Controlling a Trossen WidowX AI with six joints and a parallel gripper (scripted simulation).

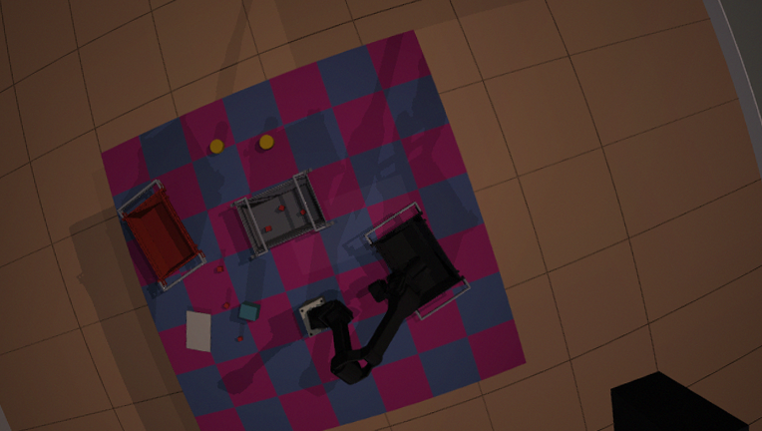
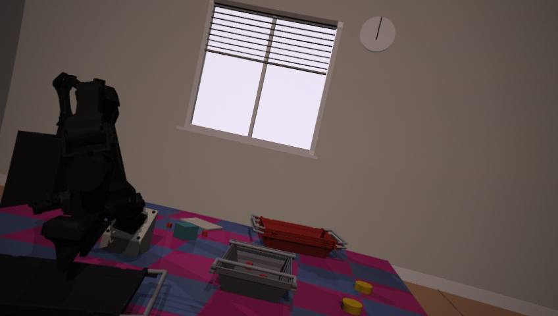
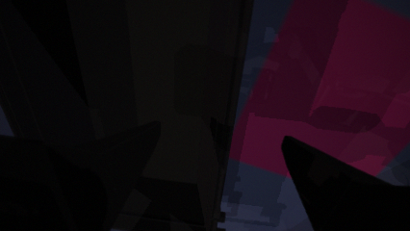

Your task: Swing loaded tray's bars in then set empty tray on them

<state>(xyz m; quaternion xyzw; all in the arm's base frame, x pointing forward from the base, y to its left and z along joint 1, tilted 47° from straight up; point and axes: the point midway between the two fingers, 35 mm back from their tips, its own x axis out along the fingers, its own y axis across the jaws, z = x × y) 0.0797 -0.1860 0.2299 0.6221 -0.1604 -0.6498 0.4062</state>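
The dark tray lies 8 cm to the right of my gripper tip, 3 cm ahead of it and 1 cm below it. The rest, counted from my gripper tip: teal cube: 54 cm to the left, 4 cm below, 2 cm behind; white plate: 78 cm to the left, 7 cm behind, 6 cm below.
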